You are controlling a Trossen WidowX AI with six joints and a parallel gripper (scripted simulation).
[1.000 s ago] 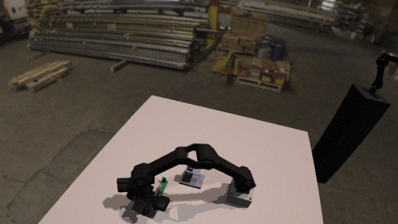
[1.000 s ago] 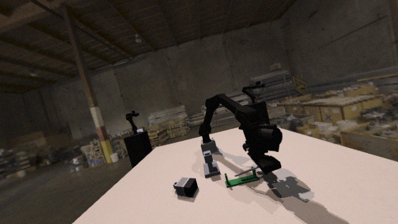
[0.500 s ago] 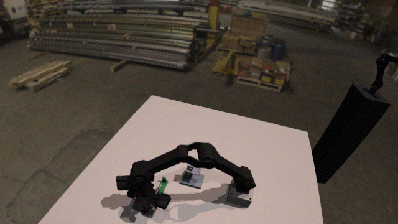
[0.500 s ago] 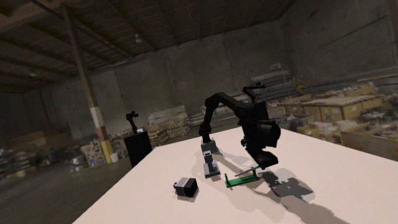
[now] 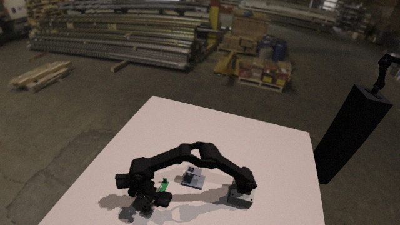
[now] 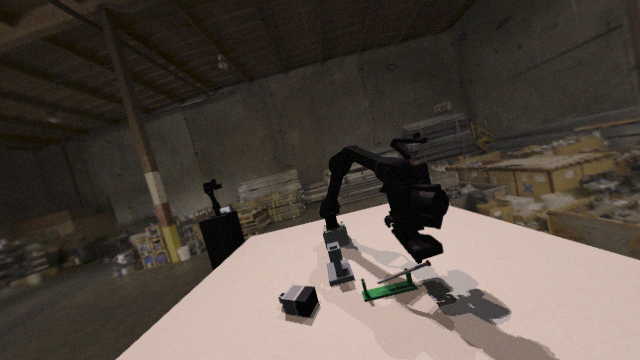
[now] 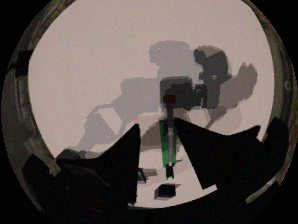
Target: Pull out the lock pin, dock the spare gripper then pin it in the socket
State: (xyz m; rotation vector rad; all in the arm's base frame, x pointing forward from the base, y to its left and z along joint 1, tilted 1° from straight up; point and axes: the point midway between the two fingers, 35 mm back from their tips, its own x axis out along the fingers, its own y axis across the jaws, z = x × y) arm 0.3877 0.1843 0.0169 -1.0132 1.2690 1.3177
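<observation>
Right now the green cradle is 10 mm ahead of my gripper tip, 100 mm to the right of it and 40 mm below it. Round my gripper tip: grey mount (120 mm behind, 210 mm to the right, 10 mm below); then spare gripper (20 mm behind, 350 mm to the right, 40 mm below).
</observation>
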